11 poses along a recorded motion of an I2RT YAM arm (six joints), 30 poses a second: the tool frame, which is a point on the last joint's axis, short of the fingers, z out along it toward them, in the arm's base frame.
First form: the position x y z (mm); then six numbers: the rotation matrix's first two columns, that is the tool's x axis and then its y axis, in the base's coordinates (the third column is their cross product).
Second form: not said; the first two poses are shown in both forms.
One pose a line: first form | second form
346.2 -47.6 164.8 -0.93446 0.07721 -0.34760 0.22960 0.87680 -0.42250 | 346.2 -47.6 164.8 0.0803 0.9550 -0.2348 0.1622
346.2 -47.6 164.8 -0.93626 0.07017 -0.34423 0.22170 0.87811 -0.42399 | 346.2 -47.6 164.8 0.0764 0.9555 -0.2348 0.1614
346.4 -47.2 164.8 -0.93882 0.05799 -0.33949 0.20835 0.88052 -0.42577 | 346.4 -47.2 164.8 0.0696 0.9563 -0.2343 0.1604
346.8 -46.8 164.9 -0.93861 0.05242 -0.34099 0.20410 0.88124 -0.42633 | 346.8 -46.8 164.9 0.0671 0.9563 -0.2343 0.1619
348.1 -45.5 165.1 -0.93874 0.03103 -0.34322 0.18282 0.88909 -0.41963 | 348.1 -45.5 165.1 0.0558 0.9576 -0.2288 0.1659
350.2 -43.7 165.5 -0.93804 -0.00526 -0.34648 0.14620 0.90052 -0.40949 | 350.2 -43.7 165.5 0.0367 0.9595 -0.2200 0.1721
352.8 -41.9 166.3 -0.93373 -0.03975 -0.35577 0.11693 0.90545 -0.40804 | 352.8 -41.9 166.3 0.0201 0.9592 -0.2165 0.1809
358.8 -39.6 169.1 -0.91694 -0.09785 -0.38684 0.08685 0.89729 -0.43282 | 358.8 -39.6 169.1 -0.0029 0.9524 -0.2266 0.2038
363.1 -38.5 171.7 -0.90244 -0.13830 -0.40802 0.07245 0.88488 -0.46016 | 363.1 -38.5 171.7 -0.0174 0.9455 -0.2393 0.2202
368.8 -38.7 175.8 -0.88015 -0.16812 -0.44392 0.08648 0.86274 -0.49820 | 368.8 -38.7 175.8 -0.0219 0.9338 -0.2611 0.2438
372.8 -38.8 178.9 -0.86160 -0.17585 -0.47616 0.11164 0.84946 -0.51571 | 372.8 -38.8 178.9 -0.0174 0.9251 -0.2738 0.2625
